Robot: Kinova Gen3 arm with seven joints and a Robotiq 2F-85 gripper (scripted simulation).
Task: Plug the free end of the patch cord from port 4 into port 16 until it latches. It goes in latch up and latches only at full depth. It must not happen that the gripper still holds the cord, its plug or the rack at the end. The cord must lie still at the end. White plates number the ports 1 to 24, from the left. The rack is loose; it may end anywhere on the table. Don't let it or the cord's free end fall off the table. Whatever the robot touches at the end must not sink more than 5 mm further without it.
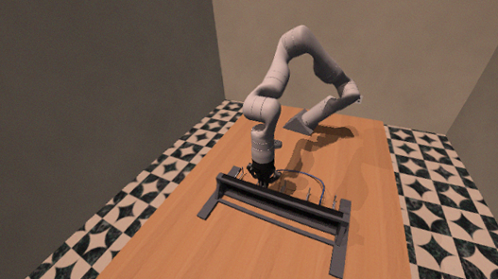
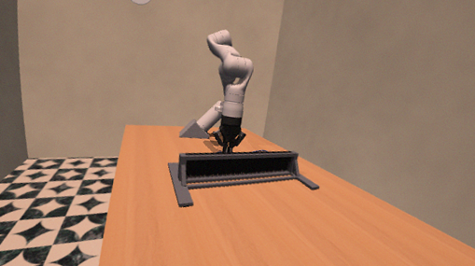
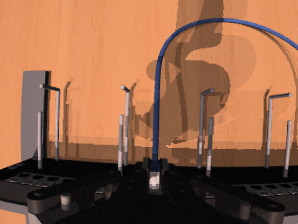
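Right now the patch cord plug is 1 cm below my hand and 1 cm ahead of it.
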